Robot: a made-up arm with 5 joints.
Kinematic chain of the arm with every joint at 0, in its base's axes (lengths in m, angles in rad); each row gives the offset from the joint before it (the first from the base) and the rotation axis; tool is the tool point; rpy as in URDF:
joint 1: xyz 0 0 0.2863 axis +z
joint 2: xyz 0 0 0 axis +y
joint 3: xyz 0.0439 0 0.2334 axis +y
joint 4: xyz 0.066 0 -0.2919 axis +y
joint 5: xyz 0.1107 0 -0.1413 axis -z
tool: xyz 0 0 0 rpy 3.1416 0 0
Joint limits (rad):
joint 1: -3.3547..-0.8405
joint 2: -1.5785..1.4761
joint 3: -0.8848..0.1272
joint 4: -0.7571..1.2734
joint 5: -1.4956..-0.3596
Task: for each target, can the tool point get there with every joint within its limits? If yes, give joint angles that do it. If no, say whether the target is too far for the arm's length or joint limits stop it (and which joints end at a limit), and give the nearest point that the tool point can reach.
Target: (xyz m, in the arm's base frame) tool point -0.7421 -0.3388 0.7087
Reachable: no: too far | nearest point -0.4092 -0.1868 0.5192 | short by 0.412 m
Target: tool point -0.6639 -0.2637 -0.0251
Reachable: no: too far | nearest point -0.4316 -0.1714 0.0839 | short by 0.273 m
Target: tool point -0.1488 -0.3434 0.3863
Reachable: yes | joints -1.9796 -0.5193 -0.7181 0.8645 -0.5705
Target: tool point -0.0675 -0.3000 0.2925
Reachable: yes | joints -1.7920 -0.7180 -0.3284 0.7961 -1.1629
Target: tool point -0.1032 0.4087 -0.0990
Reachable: no: joint limits stop it (at a limit: joint 2) | nearest point -0.0447 0.1770 0.0331 | short by 0.273 m
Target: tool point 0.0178 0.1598 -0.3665
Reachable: no: joint limits stop it (at a limit: joint 1, joint 2, joint 3) | nearest point -0.0724 0.0157 -0.1855 | short by 0.248 m
